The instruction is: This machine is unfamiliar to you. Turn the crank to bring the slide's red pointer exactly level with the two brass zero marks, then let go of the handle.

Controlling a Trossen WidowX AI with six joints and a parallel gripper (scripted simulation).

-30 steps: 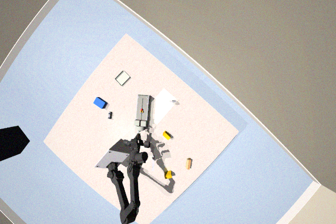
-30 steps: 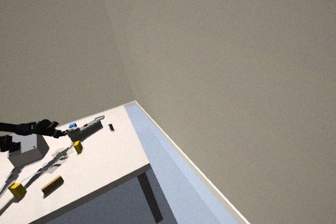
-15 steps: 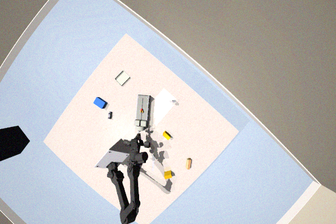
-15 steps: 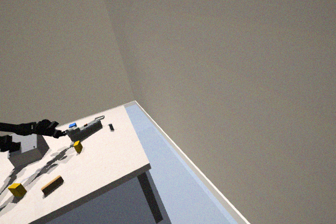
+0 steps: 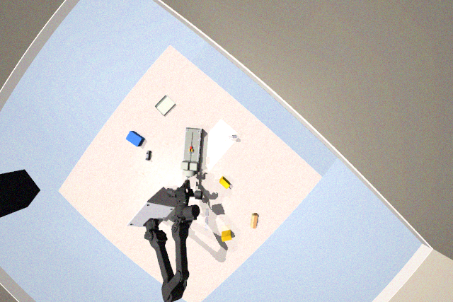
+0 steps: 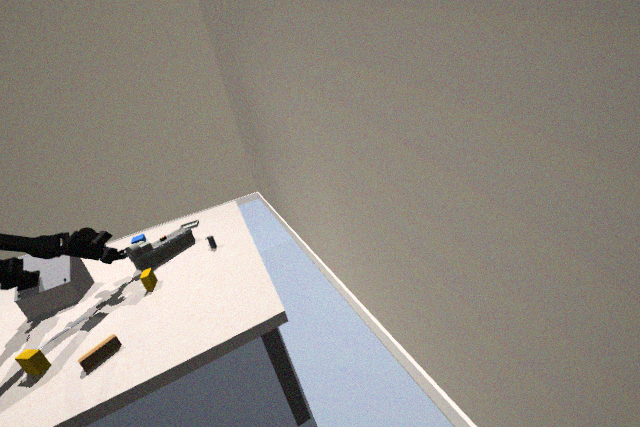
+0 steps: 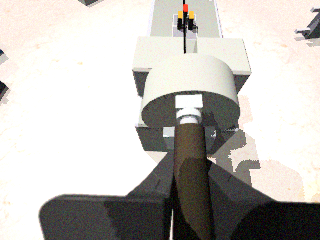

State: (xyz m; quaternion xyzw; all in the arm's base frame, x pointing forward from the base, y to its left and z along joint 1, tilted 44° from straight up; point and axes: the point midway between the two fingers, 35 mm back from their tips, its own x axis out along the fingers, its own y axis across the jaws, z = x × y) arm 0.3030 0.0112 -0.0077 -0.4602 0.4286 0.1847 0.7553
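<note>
Now: the crank 2 cm above my gripper tip. From my gripper tip the other things lie so: blue block (40 cm to the left, 9 cm behind, 7 cm below); then dark brown crank handle (3 cm above, 1 cm to the right, 1 cm behind); then red pointer (14 cm ahead, 11 cm to the left, 1 cm below).
</note>
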